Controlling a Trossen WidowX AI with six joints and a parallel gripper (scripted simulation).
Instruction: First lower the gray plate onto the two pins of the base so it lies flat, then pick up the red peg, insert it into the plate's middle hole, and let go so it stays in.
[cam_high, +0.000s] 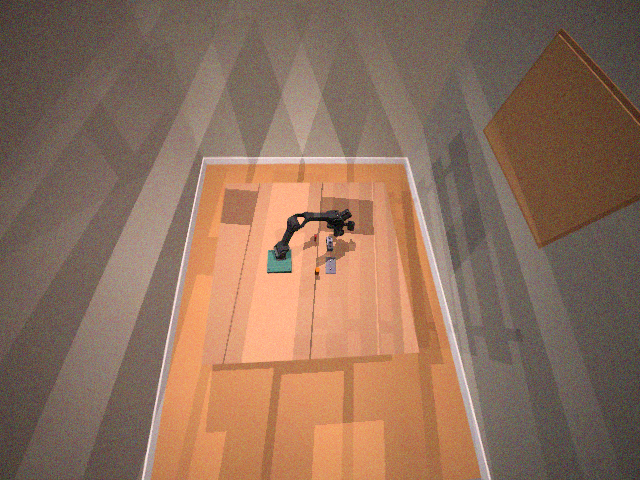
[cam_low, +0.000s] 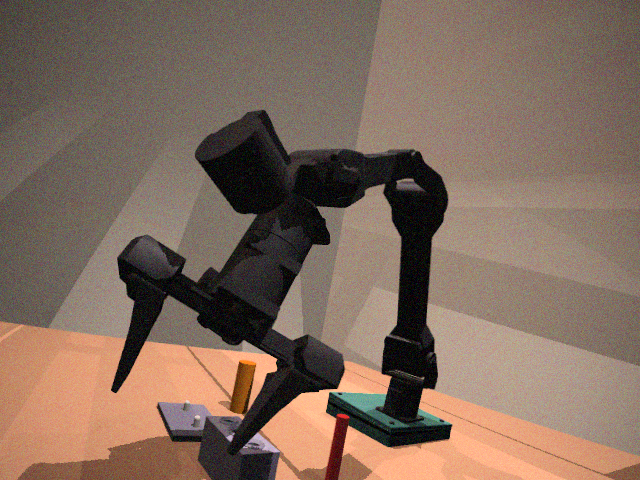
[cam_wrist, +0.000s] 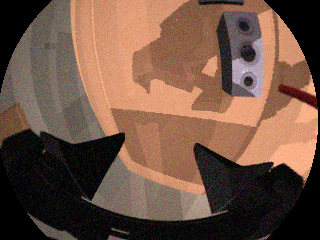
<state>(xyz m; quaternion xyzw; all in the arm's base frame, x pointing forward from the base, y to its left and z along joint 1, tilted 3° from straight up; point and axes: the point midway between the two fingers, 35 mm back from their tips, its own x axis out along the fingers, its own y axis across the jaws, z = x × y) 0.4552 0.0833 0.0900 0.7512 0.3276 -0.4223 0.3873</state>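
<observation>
Right now my gripper tip is 12 cm past the gray plate, 7 cm to the left of it and 6 cm above it. The rest, counted from my gripper tip: orange cylinder 26 cm to the right, 25 cm behind, 5 cm below; then red peg 21 cm behind, 5 cm below, 1 cm to the right.
</observation>
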